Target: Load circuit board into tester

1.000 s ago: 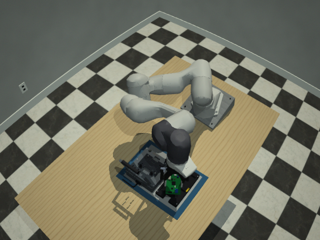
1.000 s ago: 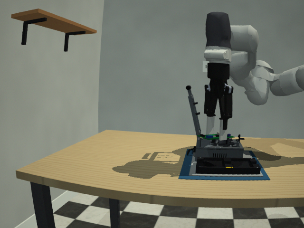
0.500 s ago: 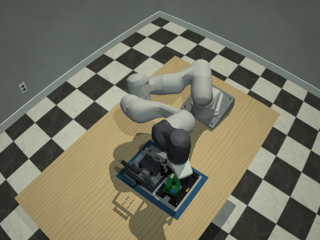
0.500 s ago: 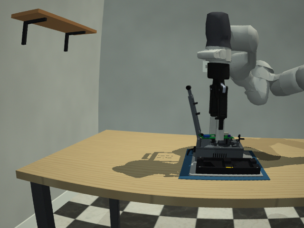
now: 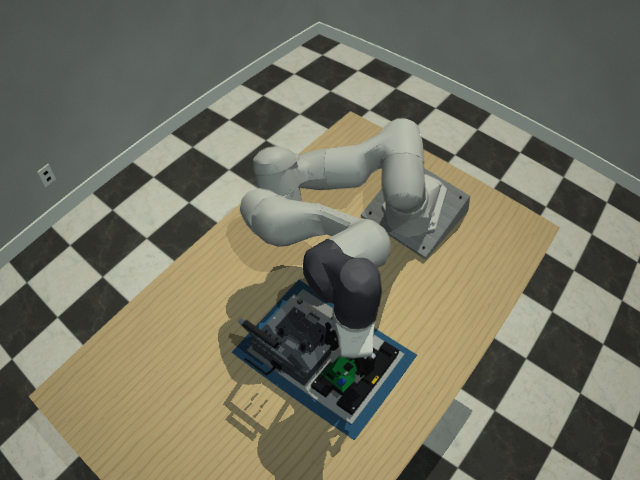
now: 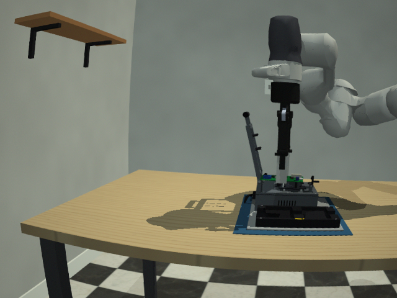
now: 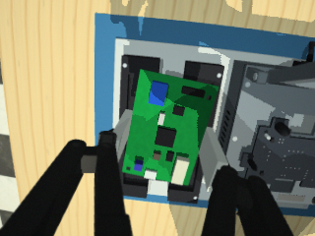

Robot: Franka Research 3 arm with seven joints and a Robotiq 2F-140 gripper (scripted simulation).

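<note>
My hand is 20 mm above the green circuit board. Round my hand: black post 110 mm behind, 100 mm to the right, 50 mm below; lid 70 mm ahead, 180 mm to the right, 40 mm above.
</note>
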